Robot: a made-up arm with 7 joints.
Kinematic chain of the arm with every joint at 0, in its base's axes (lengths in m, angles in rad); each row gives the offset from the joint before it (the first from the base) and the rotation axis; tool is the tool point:
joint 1: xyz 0 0 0.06 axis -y
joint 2: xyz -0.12 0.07 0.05 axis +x
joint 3: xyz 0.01 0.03 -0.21 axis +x
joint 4: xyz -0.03 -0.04 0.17 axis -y
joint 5: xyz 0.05 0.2 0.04 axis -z
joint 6: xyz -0.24 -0.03 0 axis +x
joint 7: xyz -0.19 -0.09 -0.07 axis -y
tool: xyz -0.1 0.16 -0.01
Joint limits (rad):
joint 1: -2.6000..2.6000
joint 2: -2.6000..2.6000
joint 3: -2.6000..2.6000
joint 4: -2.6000..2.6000
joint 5: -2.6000..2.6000
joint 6: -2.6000..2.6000
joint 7: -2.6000..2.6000
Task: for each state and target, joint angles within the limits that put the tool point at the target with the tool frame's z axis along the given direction. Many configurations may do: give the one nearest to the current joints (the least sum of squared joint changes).
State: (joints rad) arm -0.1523 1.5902 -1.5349 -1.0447 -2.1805 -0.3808 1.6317
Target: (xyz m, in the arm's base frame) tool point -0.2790 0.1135 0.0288 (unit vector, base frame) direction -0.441 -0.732 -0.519
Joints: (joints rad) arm -0.0984 1.2770 -1.2584 -1.5850 -2.0903 -0.2825 1.9778
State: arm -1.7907 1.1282 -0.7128 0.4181 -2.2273 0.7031 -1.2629
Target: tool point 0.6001 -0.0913 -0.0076 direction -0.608 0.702 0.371
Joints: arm -1.7974 1.8605 -1.2662 1.1247 -2.6000 0.9924 -1.9618
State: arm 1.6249 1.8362 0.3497 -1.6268 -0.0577 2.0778 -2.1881
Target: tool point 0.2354 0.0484 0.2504 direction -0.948 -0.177 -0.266
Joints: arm 2.2508 1.6955 1.0814 -1.7645 -0.0199 2.4142 -2.3641
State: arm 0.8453 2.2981 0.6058 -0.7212 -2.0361 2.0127 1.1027
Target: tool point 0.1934 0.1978 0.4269 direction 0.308 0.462 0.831
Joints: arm 0.1581 2.6000 0.6370 -1.0724 -2.6000 2.5925 1.6127
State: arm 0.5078 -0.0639 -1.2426 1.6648 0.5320 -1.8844 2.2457
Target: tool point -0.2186 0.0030 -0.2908 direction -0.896 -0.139 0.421
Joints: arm 0.4783 -0.1392 -1.6718 0.8043 0.1712 -1.8186 2.6000
